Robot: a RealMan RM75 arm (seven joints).
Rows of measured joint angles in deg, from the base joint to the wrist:
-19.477, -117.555, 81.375, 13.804, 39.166, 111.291, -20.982
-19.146, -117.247, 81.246, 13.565, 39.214, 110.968, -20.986
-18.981, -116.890, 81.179, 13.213, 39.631, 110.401, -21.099
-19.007, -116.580, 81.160, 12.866, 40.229, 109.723, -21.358
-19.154, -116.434, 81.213, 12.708, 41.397, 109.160, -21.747
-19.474, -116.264, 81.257, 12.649, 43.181, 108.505, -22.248
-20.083, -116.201, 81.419, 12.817, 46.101, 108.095, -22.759
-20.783, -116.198, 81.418, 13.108, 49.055, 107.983, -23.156
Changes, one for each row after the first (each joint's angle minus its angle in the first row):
0.331, 0.308, -0.129, -0.239, 0.048, -0.323, -0.004
0.496, 0.665, -0.196, -0.591, 0.465, -0.890, -0.117
0.470, 0.975, -0.215, -0.938, 1.063, -1.568, -0.376
0.323, 1.121, -0.162, -1.096, 2.231, -2.131, -0.765
0.003, 1.291, -0.118, -1.155, 4.015, -2.786, -1.266
-0.606, 1.354, 0.044, -0.987, 6.935, -3.196, -1.777
-1.306, 1.357, 0.043, -0.696, 9.889, -3.308, -2.174

